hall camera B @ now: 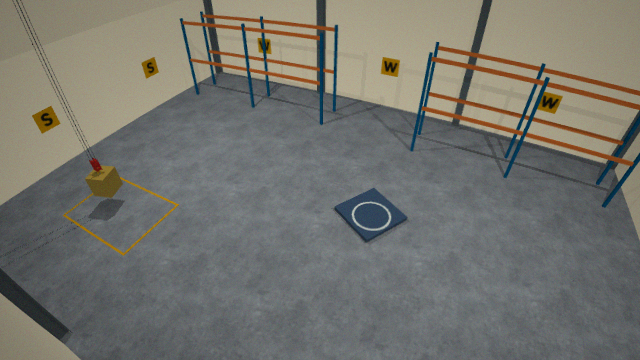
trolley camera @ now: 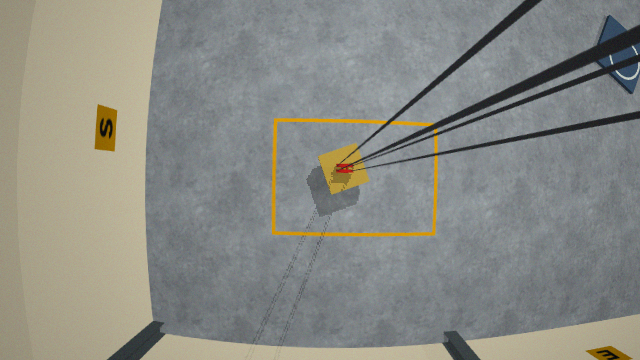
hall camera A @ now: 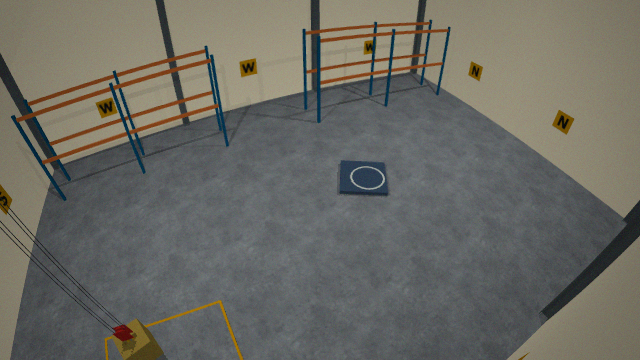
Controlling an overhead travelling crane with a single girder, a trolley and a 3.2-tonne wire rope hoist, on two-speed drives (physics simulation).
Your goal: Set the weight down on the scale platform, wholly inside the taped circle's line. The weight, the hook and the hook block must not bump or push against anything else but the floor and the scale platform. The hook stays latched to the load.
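Observation:
The weight, a yellow block [hall camera A: 141, 341] [hall camera B: 104, 182] [trolley camera: 334, 176], hangs above the floor, its shadow apart below it in the hall camera B view. The red hook block [hall camera A: 123, 332] [hall camera B: 95, 164] [trolley camera: 345, 168], my gripper, is right above the weight's top on its ropes; the hook itself is too small to make out, but the weight hangs from it. The dark blue scale platform [hall camera A: 345, 188] [hall camera B: 345, 209] [trolley camera: 606, 36] with a white taped circle [hall camera A: 351, 182] [hall camera B: 353, 222] lies on the floor, well apart from the weight. Part of the platform shows in the trolley camera view.
A yellow-orange marked rectangle [hall camera A: 184, 313] [hall camera B: 151, 230] [trolley camera: 274, 175] is on the floor under the weight. Two blue and orange racks [hall camera A: 137, 163] [hall camera A: 318, 100] [hall camera B: 512, 160] [hall camera B: 321, 105] stand along the W wall. Dark columns [hall camera A: 172, 65] [hall camera B: 472, 62] [trolley camera: 135, 342] stand at the walls.

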